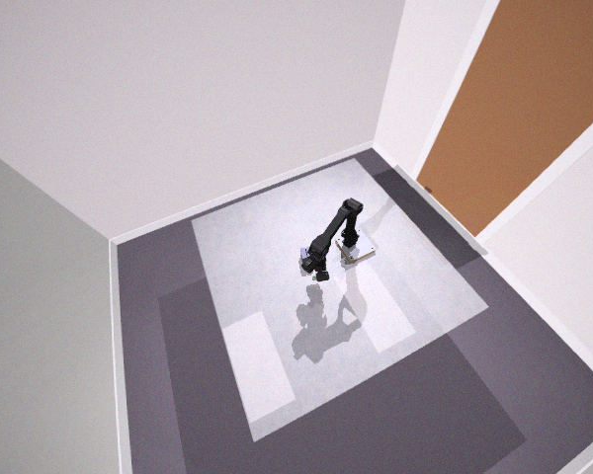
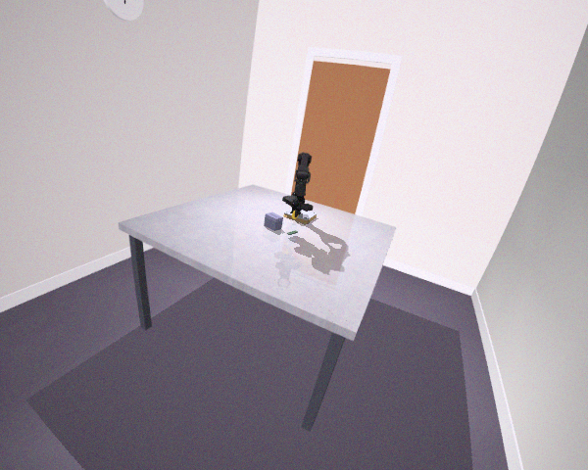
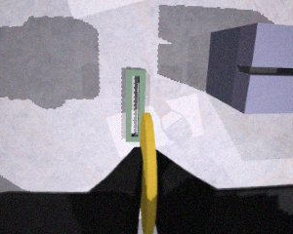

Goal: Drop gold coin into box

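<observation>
The gold coin lies 20 mm above my gripper tip.
</observation>
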